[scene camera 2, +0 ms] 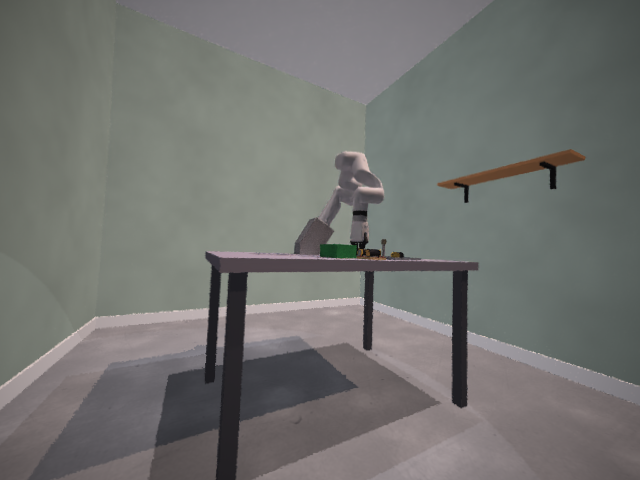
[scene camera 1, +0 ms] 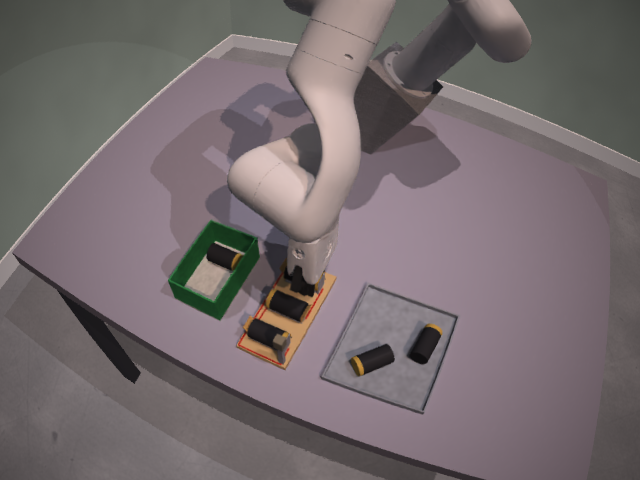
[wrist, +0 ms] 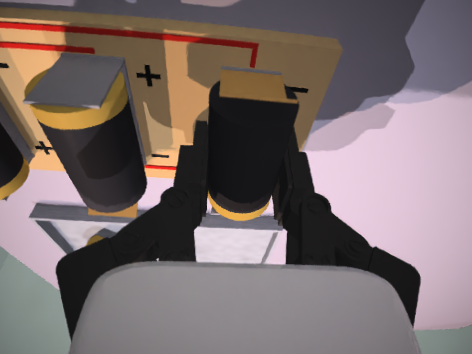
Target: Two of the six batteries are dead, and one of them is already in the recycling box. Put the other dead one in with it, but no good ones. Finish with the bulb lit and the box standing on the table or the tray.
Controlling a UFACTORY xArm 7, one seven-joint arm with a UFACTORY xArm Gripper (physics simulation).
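Places are measured from the arm's base along level axes (x left, y back, z up), in centimetres.
Pixels of known places: gripper, fingertip midpoint: [scene camera 1: 310, 283] [wrist: 242, 143]; arm's base, link origin: [scene camera 2: 321, 224] [scene camera 1: 407, 75].
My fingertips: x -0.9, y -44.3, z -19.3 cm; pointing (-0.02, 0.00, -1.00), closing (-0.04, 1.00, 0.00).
Ahead of a thing's pixels: the offset from my fingertips to its top centre. "*": to the spot under its first point.
My gripper [scene camera 1: 301, 287] [scene camera 2: 359, 244] [wrist: 242, 143] is shut on a black battery @[dx -1.1, dy +0.0, dz +3.6 cm] [wrist: 250, 135] at the end of the wooden board @[* dx +2.5, dy -9.4, dz +0.0 cm] [scene camera 1: 298, 331] [wrist: 175, 65] nearest the robot's base. The fingers touch both its sides; it lies in its holder. The middle battery @[dx -1.0, dy -6.7, dz +3.6 cm] [scene camera 1: 287, 305] [wrist: 95, 160] and the far-end battery @[dx -0.9, dy -13.1, dz +3.6 cm] [scene camera 1: 264, 331] [wrist: 7, 167] lie on the board too. The green box @[dx -15.7, dy -6.2, dz +5.0 cm] [scene camera 1: 238, 281] [scene camera 2: 338, 251] stands on the table with one battery @[dx -15.8, dy -2.6, dz +2.7 cm] [scene camera 1: 222, 255] inside. Two batteries @[dx +15.8, dy -9.6, dz +2.7 cm] [scene camera 1: 373, 360] @[dx +23.0, dy -3.3, dz +2.7 cm] [scene camera 1: 425, 343] lie on the grey tray @[dx +18.2, dy -5.2, dz +0.2 cm] [scene camera 1: 343, 335]. No lit bulb can be made out.
A small grey post @[* dx +3.4, dy -16.4, dz +7.3 cm] [scene camera 1: 281, 347] [scene camera 2: 383, 246] with a blocky head rises at the board's far end, beside the far-end battery. The box stands close to one side of the board, the tray to the other. A wall shelf [scene camera 2: 511, 169] hangs away from the table.
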